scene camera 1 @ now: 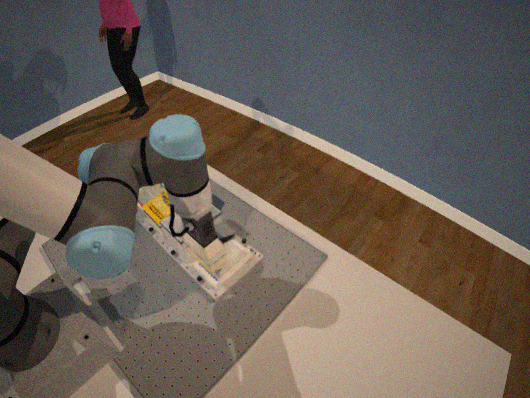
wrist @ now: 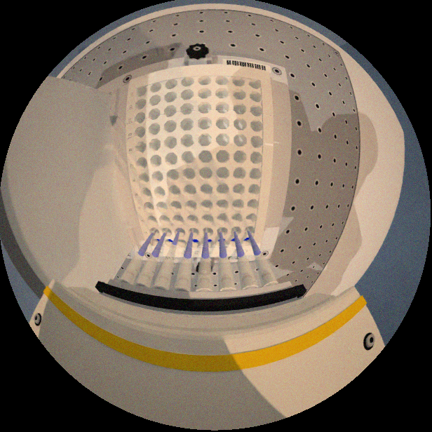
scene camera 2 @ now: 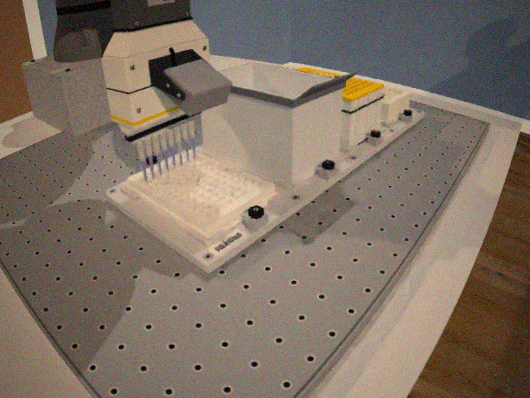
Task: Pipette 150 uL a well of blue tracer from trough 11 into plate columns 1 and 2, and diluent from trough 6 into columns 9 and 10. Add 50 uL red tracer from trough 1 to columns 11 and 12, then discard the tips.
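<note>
My pipetting head (scene camera 2: 168, 156) (wrist: 206, 246) carries a row of tips with violet-blue ends, low over the white well plate (scene camera 1: 241, 260) (scene camera 2: 225, 195) (wrist: 205, 156). In the wrist view the tip ends meet the second row of wells from the near end, beside the end column with blue liquid. Whether they are inside the wells or just above cannot be told. The other wells look pale. The pale trough block (scene camera 1: 151, 190) (scene camera 2: 395, 106) stands at the far end of the deck; its separate troughs cannot be made out.
An open white bin (scene camera 2: 255, 135) (wrist: 45, 150) with a grey rim stands right beside the plate. The yellow tip rack (scene camera 1: 158, 206) (scene camera 2: 364, 89) stands between bin and troughs. Black knobs (scene camera 2: 256, 212) (wrist: 197, 50) stick up along the deck edge. A person (scene camera 1: 122, 50) stands by the wall.
</note>
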